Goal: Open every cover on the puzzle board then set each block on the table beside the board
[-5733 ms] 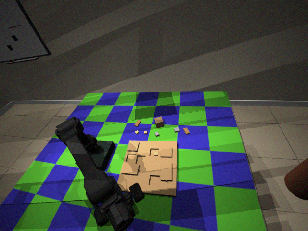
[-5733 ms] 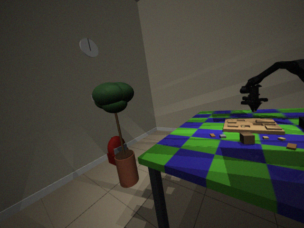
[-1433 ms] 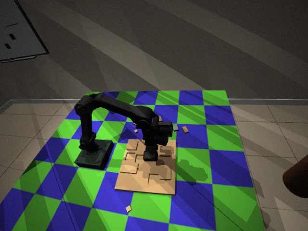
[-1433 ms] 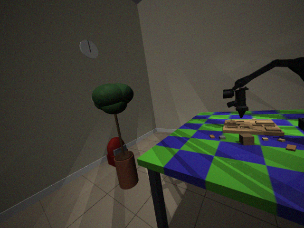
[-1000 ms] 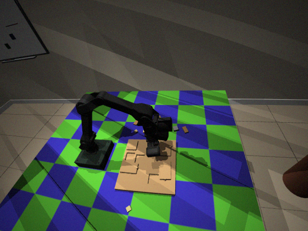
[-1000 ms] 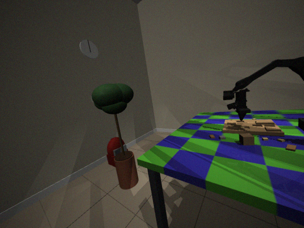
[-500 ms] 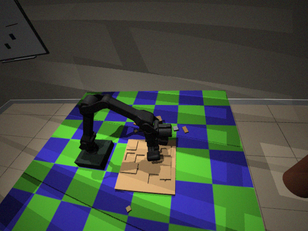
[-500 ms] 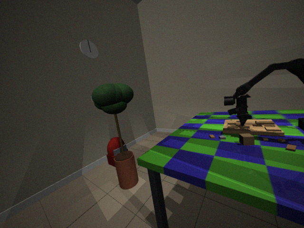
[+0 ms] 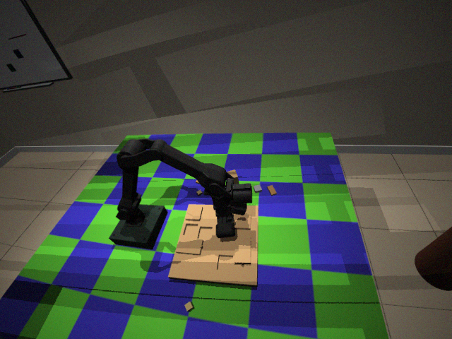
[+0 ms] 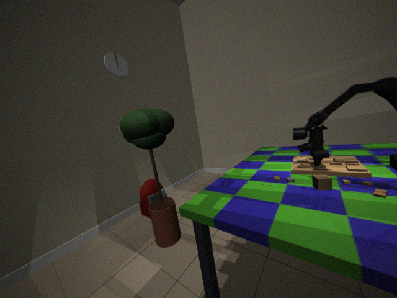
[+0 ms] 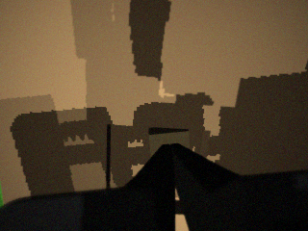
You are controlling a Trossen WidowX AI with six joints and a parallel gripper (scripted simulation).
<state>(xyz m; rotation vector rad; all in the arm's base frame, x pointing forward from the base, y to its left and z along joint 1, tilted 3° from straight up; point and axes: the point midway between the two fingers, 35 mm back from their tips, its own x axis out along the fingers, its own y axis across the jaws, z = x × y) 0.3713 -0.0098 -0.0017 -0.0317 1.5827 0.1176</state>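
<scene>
My gripper tip is 4 cm to the left of the tan puzzle board and 4 cm past it. Round my gripper tip: brown cube (23 cm to the left, 1 cm ahead); orange block (19 cm ahead, 16 cm to the left, 2 cm below).
</scene>
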